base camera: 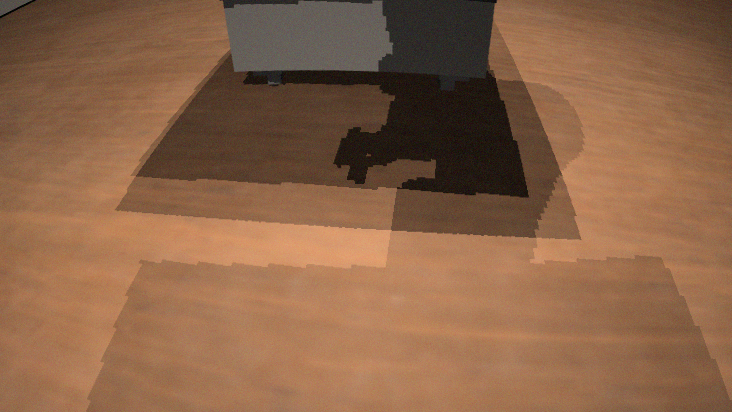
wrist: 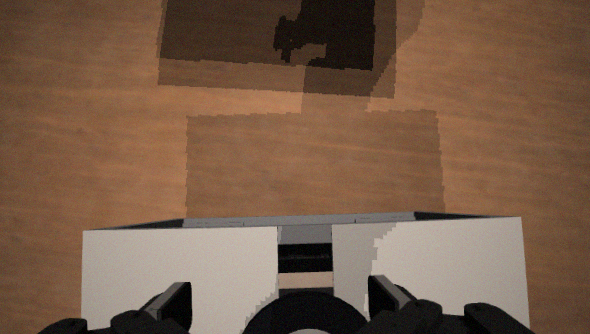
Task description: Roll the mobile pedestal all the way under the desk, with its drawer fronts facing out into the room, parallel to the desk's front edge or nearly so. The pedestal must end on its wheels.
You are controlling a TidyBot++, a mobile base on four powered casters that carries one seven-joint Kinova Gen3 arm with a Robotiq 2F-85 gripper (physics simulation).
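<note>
The pedestal (base camera: 307, 38) stands upright at the top of the base camera view. Its bottom drawer front faces me, nearly square to my view, and part of the dark gap above that front shows. Two small casters (base camera: 274, 79) (base camera: 447, 84) show beneath it on the floor. The pedestal's upper part is cut off by the view's edge, and it does not show in the wrist view. My gripper (wrist: 280, 299) is open and empty, pointing down over the robot's own white base. The desk does not show in either view.
My robot's white base top (wrist: 135, 270) fills the lower part of the wrist view. Overlapping shadows of the pedestal and robot lie on the wooden floor (base camera: 327, 317) (wrist: 75, 150). A pale wall edge (base camera: 12, 6) shows at the base view's top left corner.
</note>
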